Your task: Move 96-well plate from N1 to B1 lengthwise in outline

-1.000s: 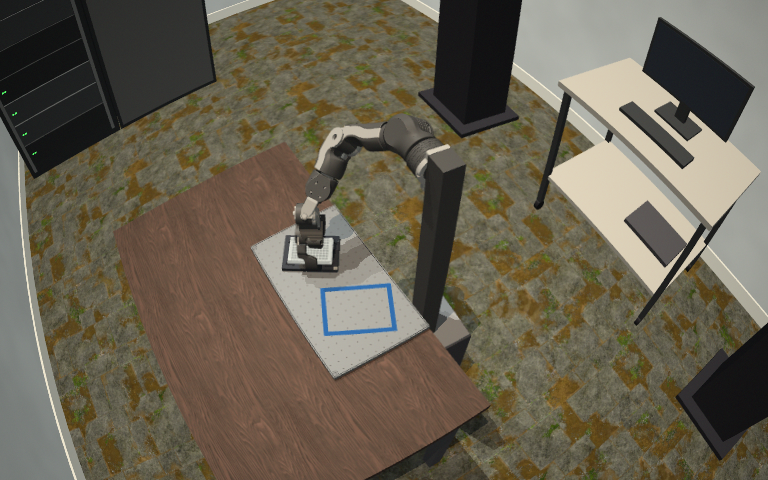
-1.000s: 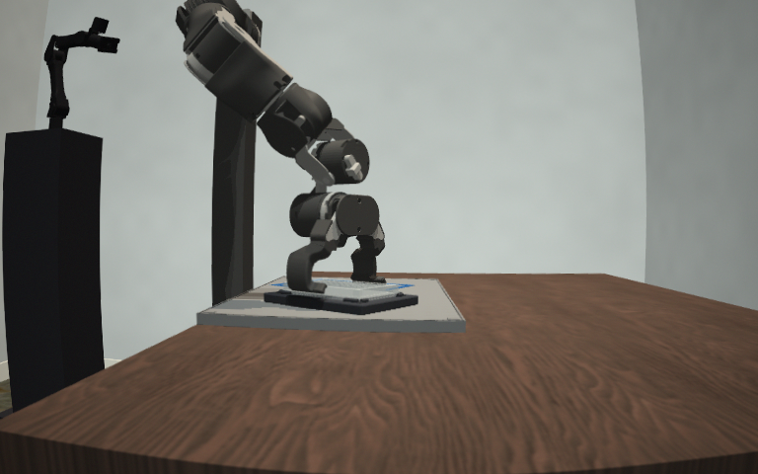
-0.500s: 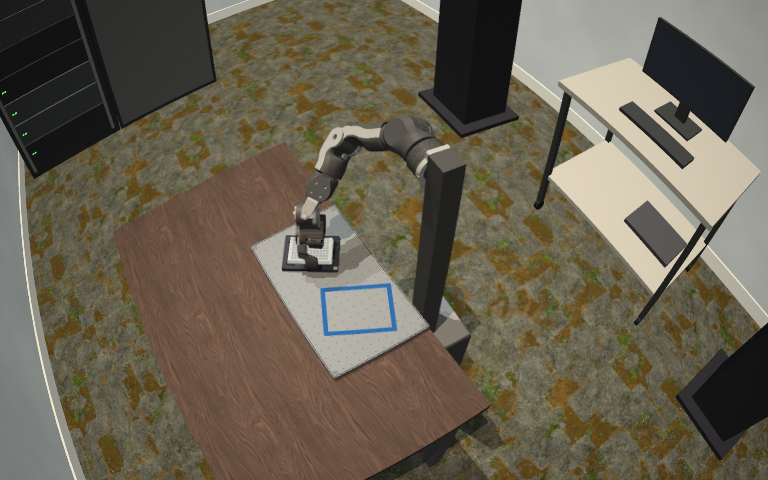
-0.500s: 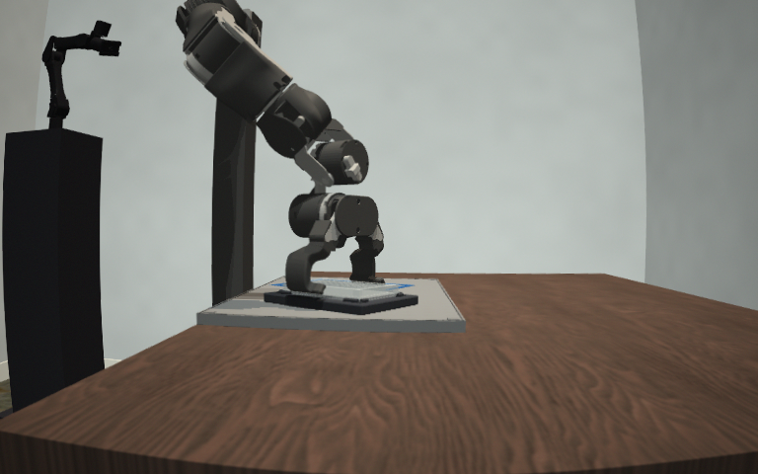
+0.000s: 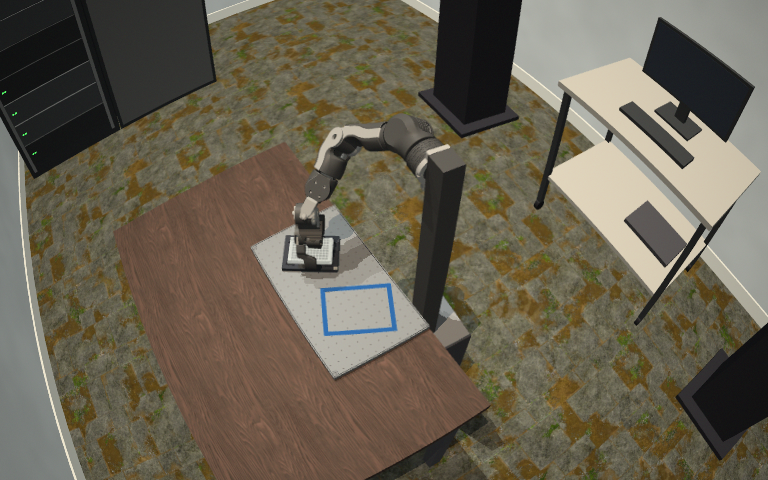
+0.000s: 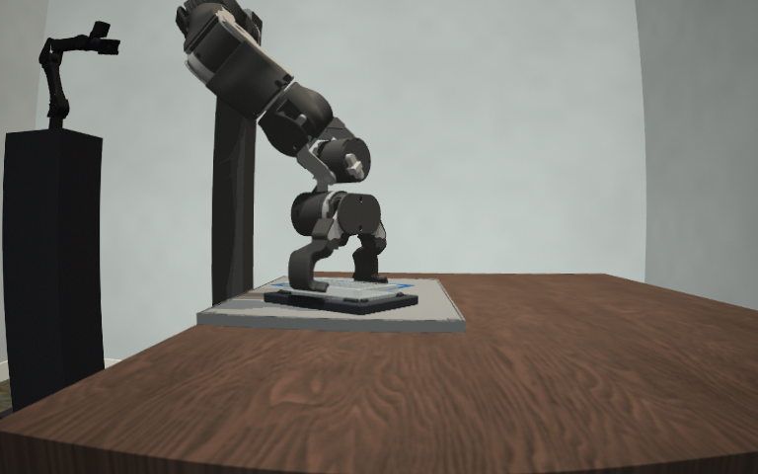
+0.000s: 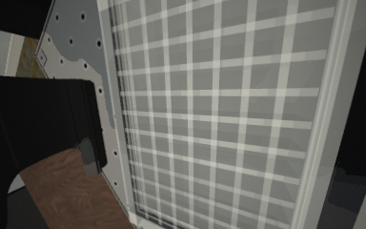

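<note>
My gripper is now right at the 96-well plate. Also, from my hand: black plate nest N1: 10 mm below.
</note>
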